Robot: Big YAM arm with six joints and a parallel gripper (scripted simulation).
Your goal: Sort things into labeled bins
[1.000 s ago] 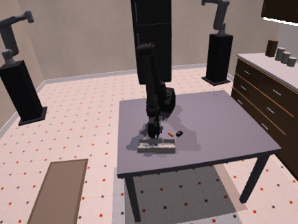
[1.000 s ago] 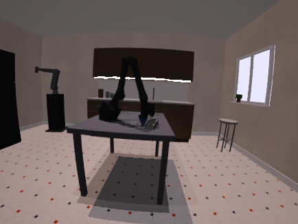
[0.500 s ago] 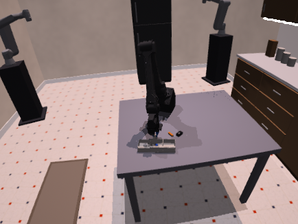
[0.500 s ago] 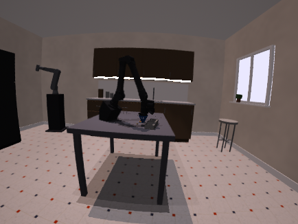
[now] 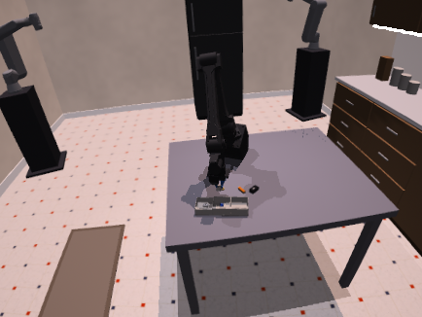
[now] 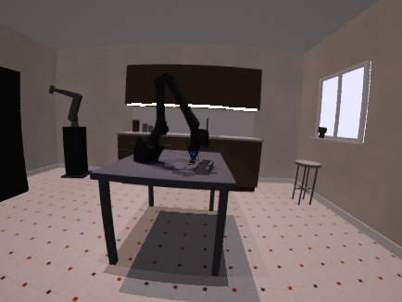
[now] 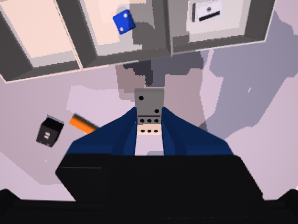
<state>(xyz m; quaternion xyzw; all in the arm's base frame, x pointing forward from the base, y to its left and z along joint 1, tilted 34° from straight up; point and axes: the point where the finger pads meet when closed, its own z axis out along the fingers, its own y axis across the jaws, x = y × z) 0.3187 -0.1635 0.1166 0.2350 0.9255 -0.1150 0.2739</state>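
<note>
The blue die lies 7 cm ahead of my hand, 2 cm to the right of it and 6 cm below it. Round my hand: white domino (right at my hand); then small brass nut (5 cm behind, 4 cm to the left, 7 cm below); then orange cylinder (12 cm to the left, 7 cm below).
</note>
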